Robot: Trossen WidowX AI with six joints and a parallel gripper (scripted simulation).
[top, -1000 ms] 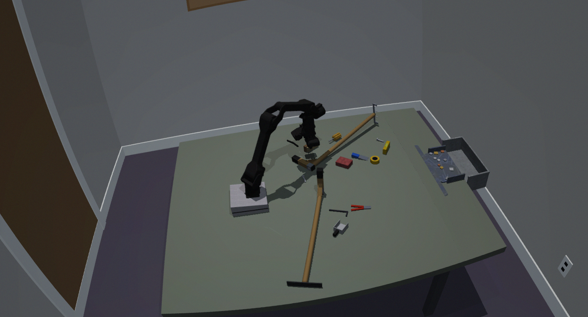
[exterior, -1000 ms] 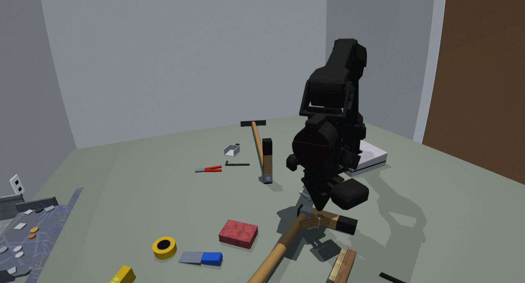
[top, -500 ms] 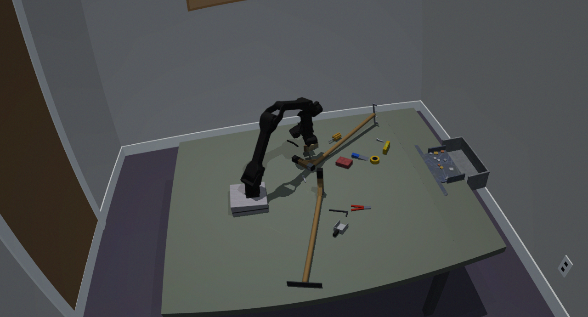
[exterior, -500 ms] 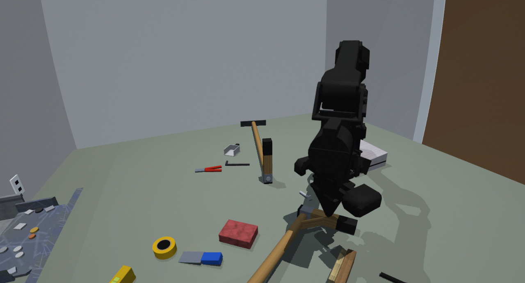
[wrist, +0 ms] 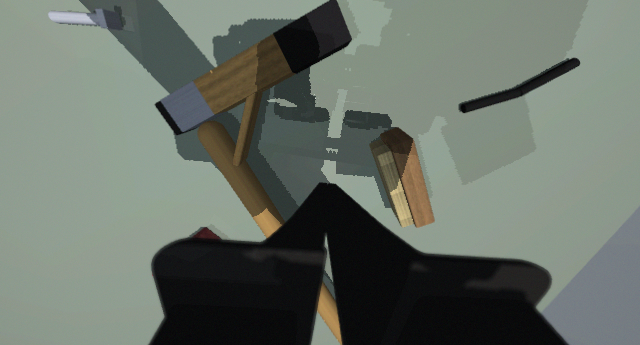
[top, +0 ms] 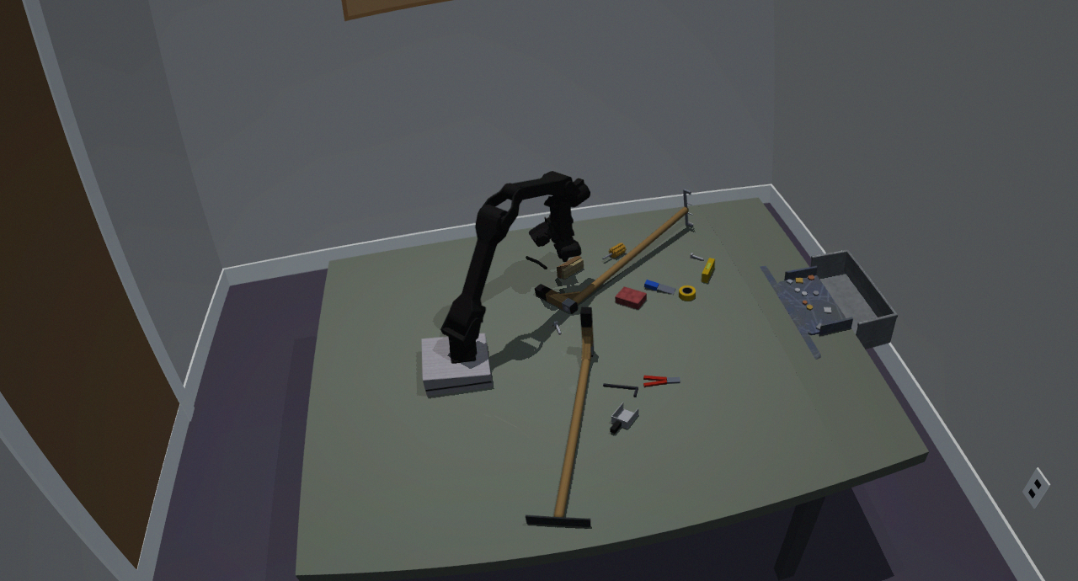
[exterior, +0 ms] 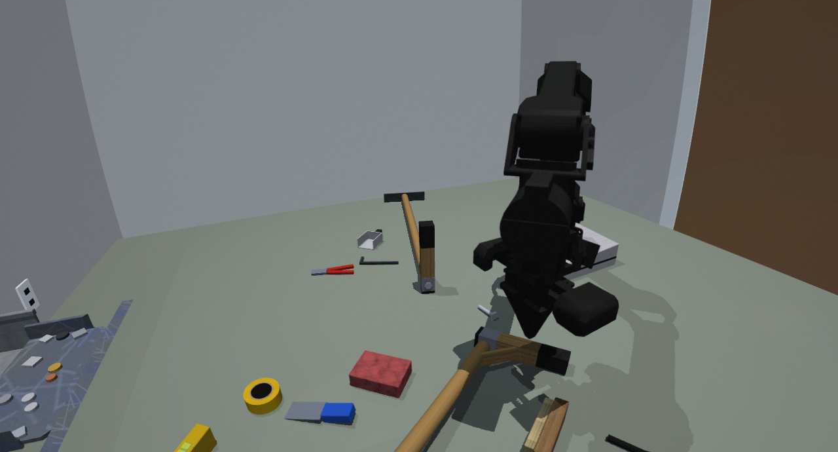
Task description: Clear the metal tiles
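Right now the long scraper is 570 mm to the right of my gripper tip, 90 mm behind it and 30 mm below it. From my gripper tip the other things lie so: orange screwdriver 180 mm ahead, 130 mm to the left, 80 mm below; wooden block 80 mm to the left, 80 mm below, 30 mm ahead; red block 160 mm ahead, 110 mm to the right, 90 mm below.
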